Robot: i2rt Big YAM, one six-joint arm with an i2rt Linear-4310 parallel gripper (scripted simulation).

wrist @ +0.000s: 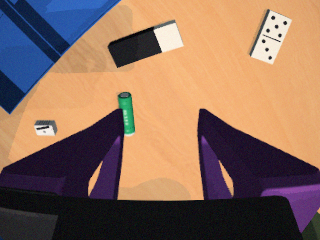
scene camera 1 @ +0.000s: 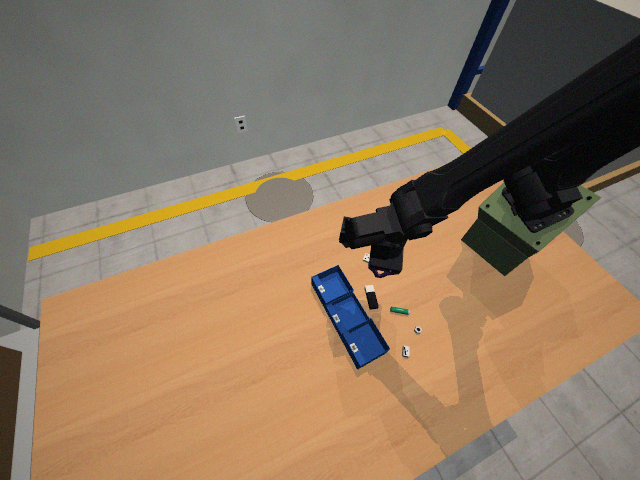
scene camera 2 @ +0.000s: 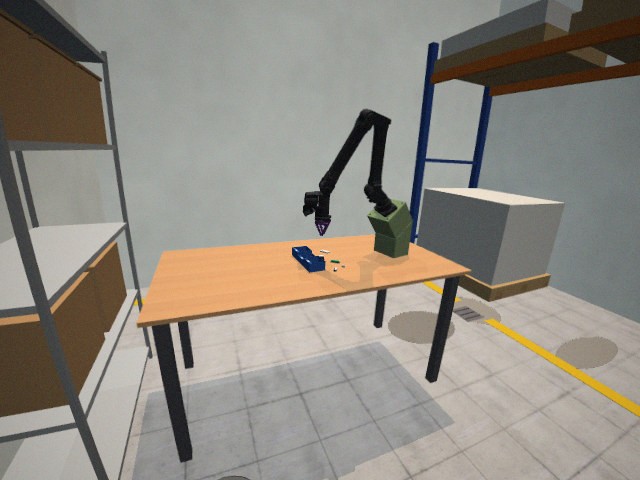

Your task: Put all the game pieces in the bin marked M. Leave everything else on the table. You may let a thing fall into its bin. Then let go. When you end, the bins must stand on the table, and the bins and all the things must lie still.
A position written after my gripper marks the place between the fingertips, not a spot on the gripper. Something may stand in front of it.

Note:
I see my gripper (scene camera 1: 379,270), a blue bin (scene camera 1: 362,339) and a white domino (wrist: 272,32).
My gripper also shows in the wrist view (wrist: 160,119).

